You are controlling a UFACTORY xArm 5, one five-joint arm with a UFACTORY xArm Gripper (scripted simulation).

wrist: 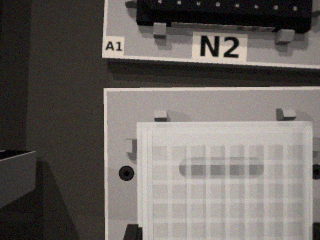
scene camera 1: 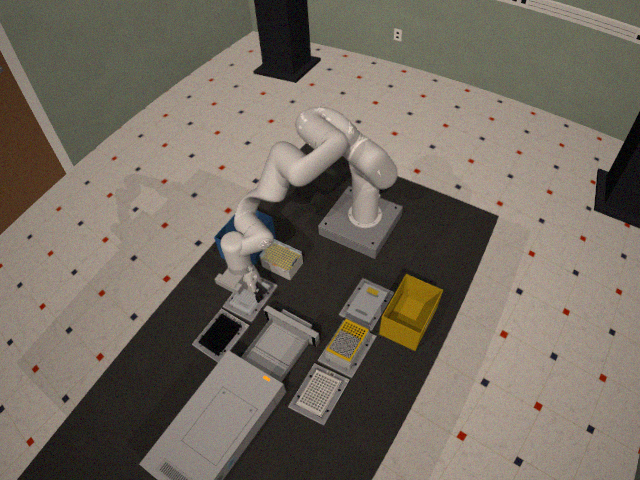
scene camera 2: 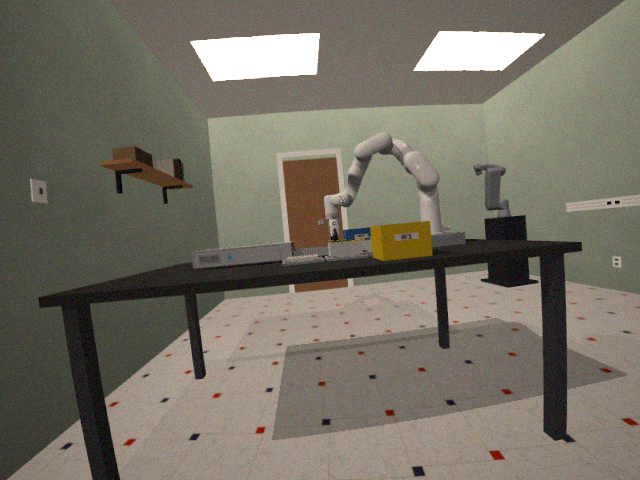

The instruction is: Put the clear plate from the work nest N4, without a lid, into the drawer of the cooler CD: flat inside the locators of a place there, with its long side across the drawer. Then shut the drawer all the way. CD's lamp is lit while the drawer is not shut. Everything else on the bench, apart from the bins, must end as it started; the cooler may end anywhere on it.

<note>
I see a cooler CD [scene camera 1: 217, 424], a black plate [scene camera 1: 226, 329] and a yellow bin [scene camera 1: 416, 299].
The cooler CD also shows in scene camera 2 [scene camera 2: 275, 252]. The yellow bin is seen too in scene camera 2 [scene camera 2: 406, 240]. The wrist view misses the yellow bin: it is out of frame.
</note>
